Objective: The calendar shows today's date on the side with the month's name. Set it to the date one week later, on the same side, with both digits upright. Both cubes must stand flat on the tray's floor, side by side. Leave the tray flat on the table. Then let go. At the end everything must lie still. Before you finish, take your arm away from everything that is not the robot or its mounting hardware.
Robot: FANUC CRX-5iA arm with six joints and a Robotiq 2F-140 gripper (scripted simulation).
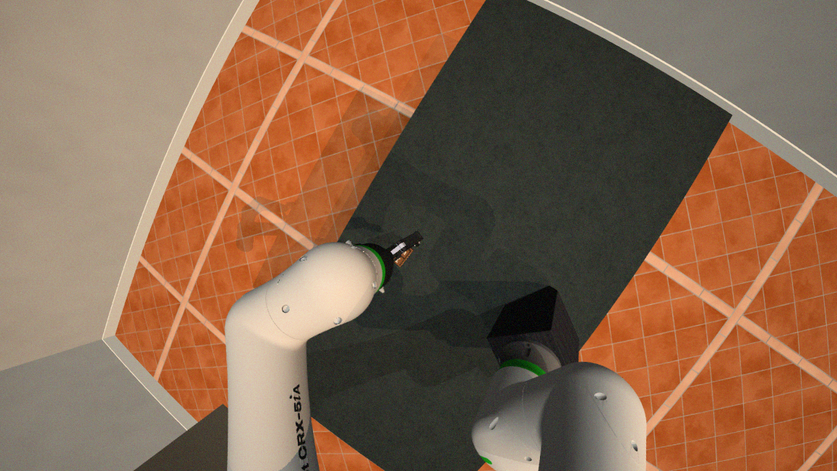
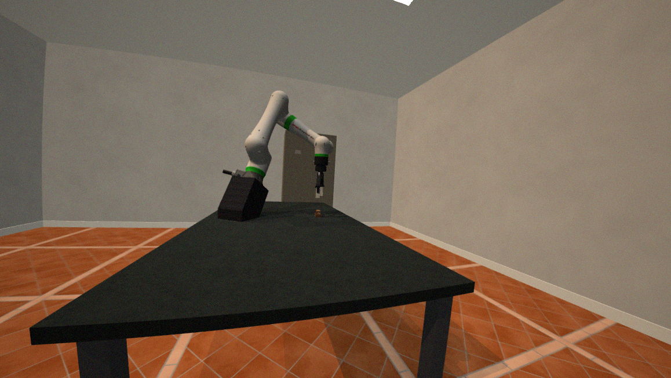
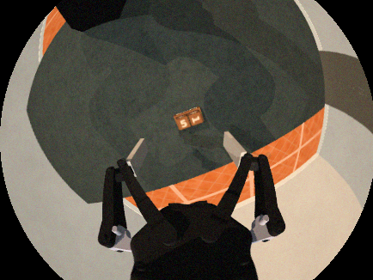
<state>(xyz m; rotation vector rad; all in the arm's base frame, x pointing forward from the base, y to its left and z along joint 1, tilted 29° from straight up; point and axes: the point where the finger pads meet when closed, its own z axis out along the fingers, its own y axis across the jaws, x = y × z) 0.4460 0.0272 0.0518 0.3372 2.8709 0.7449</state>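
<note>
Now: the brown cube 120 mm below my hand. Round my hand: brown tray (140 mm below, 20 mm to the left).
</note>
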